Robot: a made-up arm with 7 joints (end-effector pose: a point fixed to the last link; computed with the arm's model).
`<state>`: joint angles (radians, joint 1 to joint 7).
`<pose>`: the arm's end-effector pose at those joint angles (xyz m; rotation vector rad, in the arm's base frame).
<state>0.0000 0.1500 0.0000 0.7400 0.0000 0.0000 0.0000</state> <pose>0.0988 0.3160 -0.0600 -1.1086 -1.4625 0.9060</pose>
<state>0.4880 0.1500 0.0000 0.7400 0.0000 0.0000 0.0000</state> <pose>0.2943 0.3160 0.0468 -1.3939 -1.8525 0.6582</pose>
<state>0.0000 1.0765 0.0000 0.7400 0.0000 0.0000 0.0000</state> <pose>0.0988 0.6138 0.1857 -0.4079 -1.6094 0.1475</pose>
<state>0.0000 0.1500 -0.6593 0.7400 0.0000 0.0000 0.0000</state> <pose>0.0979 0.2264 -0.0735 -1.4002 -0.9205 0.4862</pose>
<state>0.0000 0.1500 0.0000 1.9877 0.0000 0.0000 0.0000</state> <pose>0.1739 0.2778 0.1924 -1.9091 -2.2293 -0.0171</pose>
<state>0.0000 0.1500 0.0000 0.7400 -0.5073 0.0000 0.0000</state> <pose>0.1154 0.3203 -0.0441 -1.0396 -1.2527 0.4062</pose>
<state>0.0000 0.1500 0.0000 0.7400 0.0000 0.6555 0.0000</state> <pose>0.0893 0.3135 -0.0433 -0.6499 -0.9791 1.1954</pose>
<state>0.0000 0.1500 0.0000 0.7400 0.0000 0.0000 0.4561</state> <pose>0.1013 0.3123 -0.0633 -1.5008 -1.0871 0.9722</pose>
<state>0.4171 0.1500 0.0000 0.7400 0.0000 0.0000 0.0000</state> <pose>0.2695 0.3160 0.0256 -1.3534 -1.7970 0.6988</pose>
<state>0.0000 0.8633 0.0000 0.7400 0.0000 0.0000 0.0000</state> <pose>0.0988 0.5678 0.1061 -0.5719 -1.5992 0.3208</pose>
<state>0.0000 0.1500 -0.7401 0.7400 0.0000 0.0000 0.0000</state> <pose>0.0937 0.2160 -0.0751 -1.4269 -0.8515 0.4339</pose>
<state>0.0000 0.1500 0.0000 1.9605 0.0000 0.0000 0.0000</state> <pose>0.1758 0.2787 0.1866 -1.8935 -2.2158 0.0091</pose>
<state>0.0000 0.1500 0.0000 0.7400 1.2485 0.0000 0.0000</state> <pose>0.0829 0.2687 -0.0818 -1.0557 -1.7688 2.2666</pose>
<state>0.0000 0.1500 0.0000 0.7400 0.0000 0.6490 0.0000</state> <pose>0.0893 0.3135 -0.0435 -0.6545 -0.9841 1.1931</pose>
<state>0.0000 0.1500 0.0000 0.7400 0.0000 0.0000 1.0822</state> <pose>0.1022 0.3052 -0.0654 -1.9554 -0.4820 1.0005</pose>
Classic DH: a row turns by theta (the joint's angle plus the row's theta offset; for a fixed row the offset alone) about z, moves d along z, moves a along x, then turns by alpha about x. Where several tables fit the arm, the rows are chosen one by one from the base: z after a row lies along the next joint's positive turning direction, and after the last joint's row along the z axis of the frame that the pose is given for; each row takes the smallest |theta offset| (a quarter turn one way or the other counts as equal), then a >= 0, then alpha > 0; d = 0 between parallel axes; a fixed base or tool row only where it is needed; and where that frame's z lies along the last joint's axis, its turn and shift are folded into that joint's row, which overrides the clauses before.
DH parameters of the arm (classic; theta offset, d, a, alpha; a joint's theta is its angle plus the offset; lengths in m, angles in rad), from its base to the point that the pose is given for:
base (fixed): 0 0.386 -0.018 1.5708
joint 1: -1.5708 -0.219 0.025 -1.5708
joint 2: -1.5708 -0.016 0.011 1.5708
joint 3: -1.5708 -0.251 0.007 -1.5708
joint 4: 0 -0.004 -0.006 1.5708
joint 5: 0 -0.224 -0.006 1.5708
joint 6: 1.5708 0.03 0.004 1.5708
joint 7: 1.5601 0.0412 0.0099 0.5657
tool (fixed): -0.1338 -0.0133 0 0

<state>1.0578 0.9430 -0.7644 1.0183 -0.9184 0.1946 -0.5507</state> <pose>0.3303 0.4325 0.3664 0.1792 -1.7759 -1.4131</pose>
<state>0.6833 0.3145 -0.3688 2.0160 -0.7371 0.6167 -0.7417</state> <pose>0.2093 0.2364 0.3519 0.4072 2.9239 0.7687</pose>
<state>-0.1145 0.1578 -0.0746 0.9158 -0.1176 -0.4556 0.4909</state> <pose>0.1006 0.2992 -0.0530 -1.8707 -1.1507 0.4046</pose>
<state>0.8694 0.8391 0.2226 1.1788 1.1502 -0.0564 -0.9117</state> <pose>0.2783 0.5148 0.3431 0.5570 2.0775 -0.9264</pose>
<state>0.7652 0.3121 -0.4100 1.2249 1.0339 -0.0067 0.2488</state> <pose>0.3773 0.2489 0.2121 2.6625 1.4733 -0.6432</pose>
